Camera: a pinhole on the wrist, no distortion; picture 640 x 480 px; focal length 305.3 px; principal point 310.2 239.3 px. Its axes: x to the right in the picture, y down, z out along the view. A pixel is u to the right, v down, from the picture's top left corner.
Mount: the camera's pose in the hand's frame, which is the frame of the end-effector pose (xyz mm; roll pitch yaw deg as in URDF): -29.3 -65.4 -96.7 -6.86 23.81 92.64
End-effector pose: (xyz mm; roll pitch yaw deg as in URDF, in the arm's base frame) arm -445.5 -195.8 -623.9 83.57 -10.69 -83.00
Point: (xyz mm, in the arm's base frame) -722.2 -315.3 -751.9
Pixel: 37 110
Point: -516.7 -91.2 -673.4
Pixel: 256 371
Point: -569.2 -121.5 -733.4
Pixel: 117 341
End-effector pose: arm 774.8 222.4 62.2 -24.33 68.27 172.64
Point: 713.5 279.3 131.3
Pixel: 140 226
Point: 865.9 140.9 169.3
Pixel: 548 418
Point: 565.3 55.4 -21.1
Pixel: 344 29
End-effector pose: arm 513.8 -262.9 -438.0 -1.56 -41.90 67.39
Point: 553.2 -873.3 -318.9
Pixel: 34 414
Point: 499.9 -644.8 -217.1
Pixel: 120 269
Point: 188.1 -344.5 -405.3
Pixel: 470 269
